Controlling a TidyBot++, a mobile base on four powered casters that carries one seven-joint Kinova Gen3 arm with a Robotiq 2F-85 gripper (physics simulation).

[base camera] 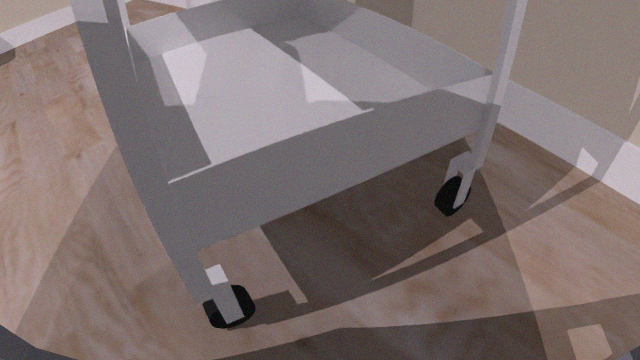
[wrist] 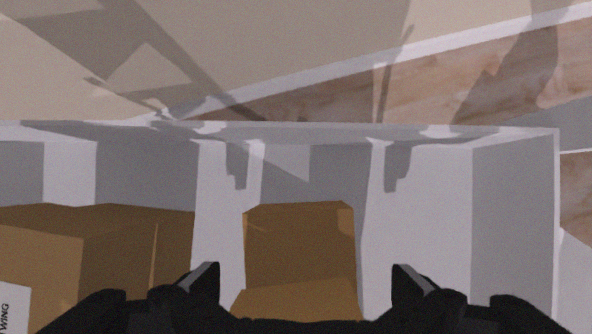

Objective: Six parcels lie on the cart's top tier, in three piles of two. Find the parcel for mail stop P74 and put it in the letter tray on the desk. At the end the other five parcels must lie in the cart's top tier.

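Frame: origin at the arm's base, x left, y ahead, z down, level; millimetres.
Seen in the pictures: gripper, fingertip midpoint: (wrist: 305, 282).
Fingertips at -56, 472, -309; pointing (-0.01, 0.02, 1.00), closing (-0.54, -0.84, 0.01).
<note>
Offsets run from my fingertips to a thing's top centre, as dx, dy, dz. "spot": to the spot under its first point. Level surfaces: height alone.
My gripper (wrist: 305, 282) is open, its fingers on either side of a pile of two brown parcels in the wrist view. The upper parcel @(spot: -2, +3, -33) (wrist: 300, 302) shows its far part at the bottom edge between the fingers; its label is out of view. The lower parcel @(spot: -16, +13, -9) (wrist: 300, 245) reaches out beyond it. Left of the fingers is another brown parcel @(spot: +25, +83, -57) (wrist: 55, 260) with a white label, partly cut off, reading "WING", beside more brown cardboard @(+68, +82, -7) (wrist: 175, 245). They lie in the cart's top tier @(dz -25) (wrist: 556, 190). The letter tray and the desk do not show.
In the base view the cart's lower tier @(spot: +66, -168, +536) (base camera: 310, 165) stands on two visible black casters (base camera: 452, 196) (base camera: 230, 306) over a wooden floor. A wall (wrist: 300, 40) with a white skirting board stands behind the top tier. A cart post (base camera: 500, 75) rises at the right.
</note>
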